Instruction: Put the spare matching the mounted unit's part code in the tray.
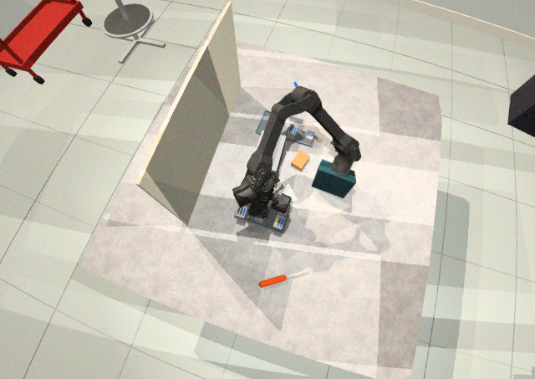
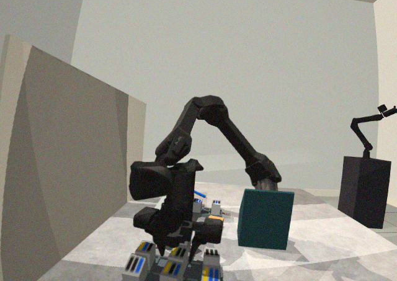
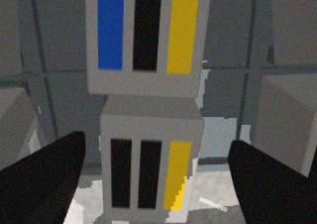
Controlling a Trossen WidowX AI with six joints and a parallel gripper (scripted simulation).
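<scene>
The flat grey-blue tray is 150 mm ahead of my gripper tip, 340 mm to the right of it and 30 mm below it. Also, from my gripper tip: tall beige panel 310 mm ahead, 130 mm to the right, 190 mm above; then grey mounted unit 70 mm ahead, 170 mm to the right, 10 mm above; then orange block 50 mm behind, 240 mm to the right, 20 mm below.
</scene>
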